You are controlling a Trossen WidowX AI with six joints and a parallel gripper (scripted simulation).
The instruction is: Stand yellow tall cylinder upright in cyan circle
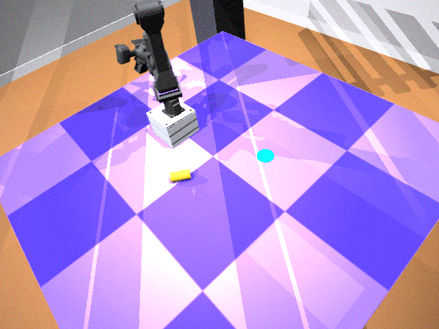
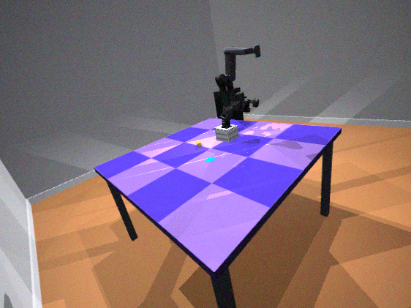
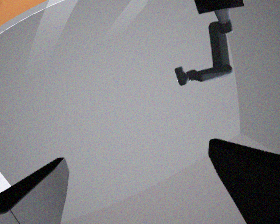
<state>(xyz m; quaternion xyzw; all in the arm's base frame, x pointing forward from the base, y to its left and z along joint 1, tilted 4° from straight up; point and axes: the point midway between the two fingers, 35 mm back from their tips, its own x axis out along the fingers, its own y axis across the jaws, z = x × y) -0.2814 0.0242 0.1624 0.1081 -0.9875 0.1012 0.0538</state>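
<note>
Right now my gripper tip is 520 mm short of the yellow cylinder, 160 mm to the left of it and 230 mm above it. Also, from my gripper tip: cyan circle 660 mm ahead, 100 mm to the left, 250 mm below.
</note>
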